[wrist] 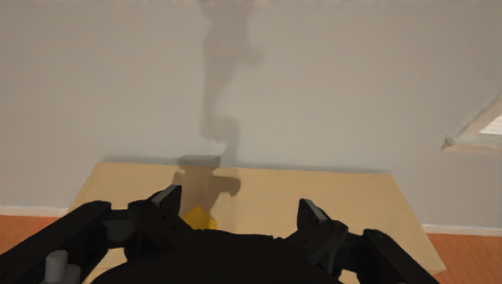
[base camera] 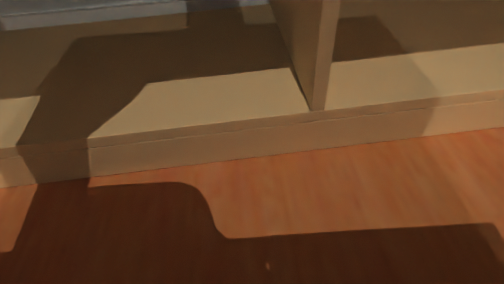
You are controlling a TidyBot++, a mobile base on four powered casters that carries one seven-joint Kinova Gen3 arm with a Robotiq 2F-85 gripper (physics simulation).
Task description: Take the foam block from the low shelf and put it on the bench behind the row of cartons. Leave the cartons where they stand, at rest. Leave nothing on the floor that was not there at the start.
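Frame: origin at the arm's base, x right, y back, z down, level; metres.
Seen in the pictures: gripper, fingertip midpoint: (wrist: 239,204).
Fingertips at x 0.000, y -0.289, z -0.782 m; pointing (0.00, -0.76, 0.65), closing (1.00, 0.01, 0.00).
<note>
Offsets run from my fingertips to a thing's top centre. "spot": to the spot under its first point. Level surfaces: height alone.
A yellow block {dy -0.220, dx -0.113, dz +0.523 m} (wrist: 199,219), which looks like the foam block, lies on the top board of the low wooden shelf (wrist: 310,192) (base camera: 326,60). In the wrist view the block's lower part is hidden behind my gripper. My gripper (wrist: 239,204) is open, with its fingers wide apart and nothing between them. The block shows beyond the gripper body, beside the left finger and apart from it. In the base view the shelf's bottom board and upright divider show close ahead. The bench and the cartons do not show in either view.
A grey wall (wrist: 350,90) stands behind the shelf, with the arm's shadow on it. A window frame corner {spot: dy -0.528, dx +0.806, dz +0.346 m} (wrist: 465,142) is at the right. The wooden floor {dz +1.178 m} (base camera: 310,190) meets the shelf's base, and dark shadows fall across both.
</note>
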